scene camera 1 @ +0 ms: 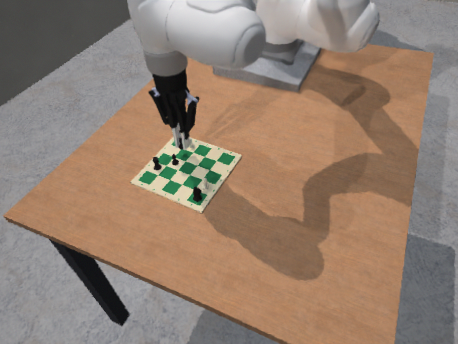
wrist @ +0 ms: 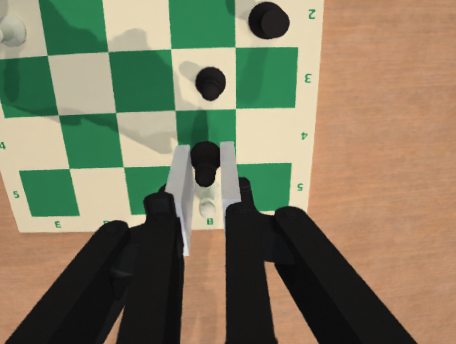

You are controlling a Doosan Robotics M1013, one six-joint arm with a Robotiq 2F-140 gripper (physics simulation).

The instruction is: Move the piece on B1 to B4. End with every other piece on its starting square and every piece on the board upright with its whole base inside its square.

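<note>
My gripper is shut on a black piece, which hangs upright a little above the board. In the wrist view the piece shows over the near part of B4, at the B5 edge; its exact height is hard to tell. A white piece stands on B5, partly hidden behind the held piece. A black pawn stands upright on B3.
A black piece stands on A2. A white piece stands on E2. Another black piece stands on E1, at the board corner. The robot's base plate sits at the back of the wooden table.
</note>
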